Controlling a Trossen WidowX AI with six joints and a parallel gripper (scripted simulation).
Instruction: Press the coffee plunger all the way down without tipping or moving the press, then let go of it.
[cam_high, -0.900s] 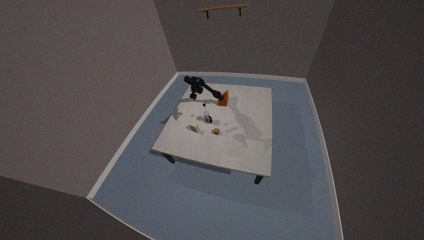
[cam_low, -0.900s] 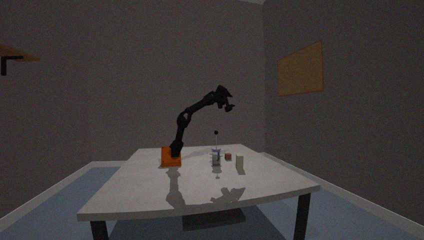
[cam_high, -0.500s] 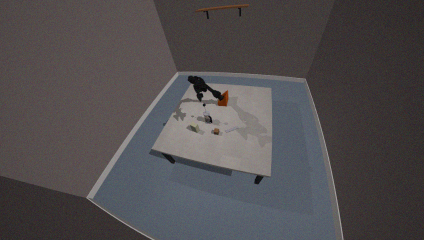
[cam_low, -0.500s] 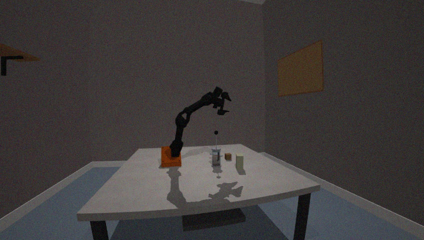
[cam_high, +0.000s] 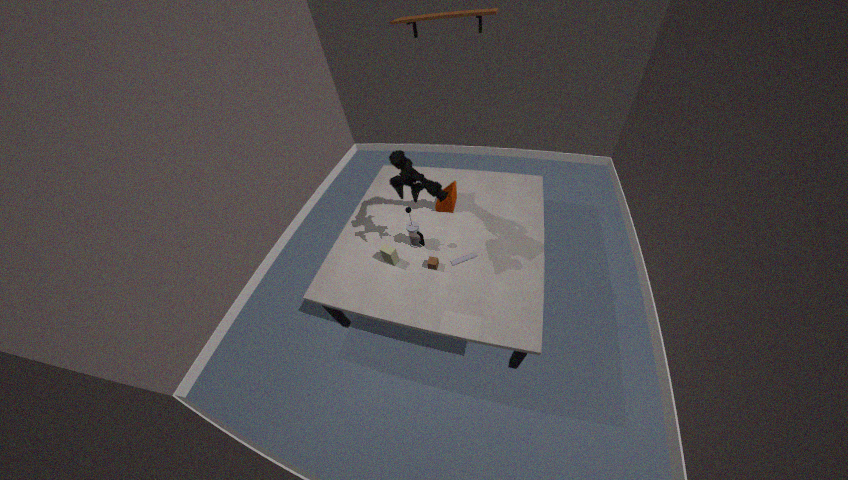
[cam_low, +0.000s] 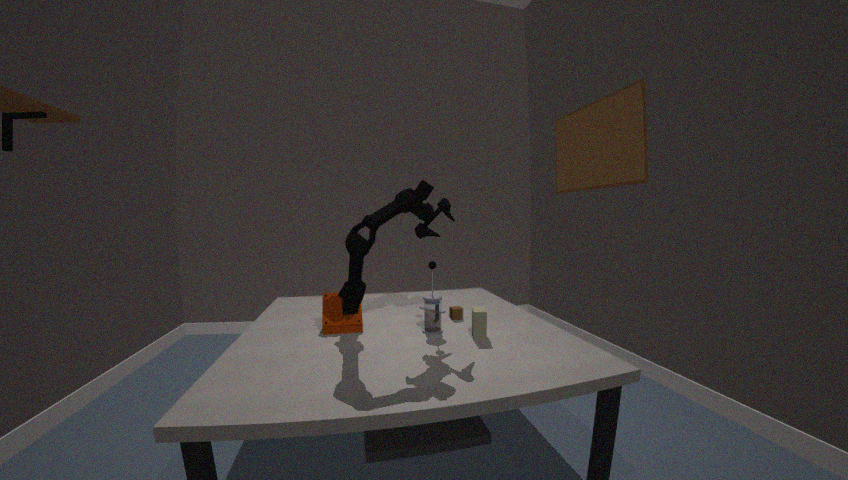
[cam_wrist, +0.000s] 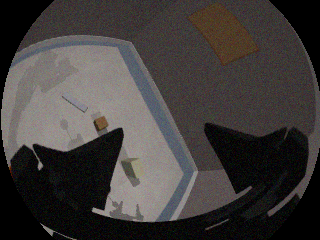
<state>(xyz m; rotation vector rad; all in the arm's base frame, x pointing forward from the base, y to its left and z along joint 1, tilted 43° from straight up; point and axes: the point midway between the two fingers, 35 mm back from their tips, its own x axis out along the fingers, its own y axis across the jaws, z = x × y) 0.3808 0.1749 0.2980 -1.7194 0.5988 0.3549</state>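
Now: gripper tip 7 cm past the coffee press, 4 cm to the left of it and 28 cm above it. Round my gripper tip: flat white strip (1 cm ahead, 25 cm to the left, 41 cm below).
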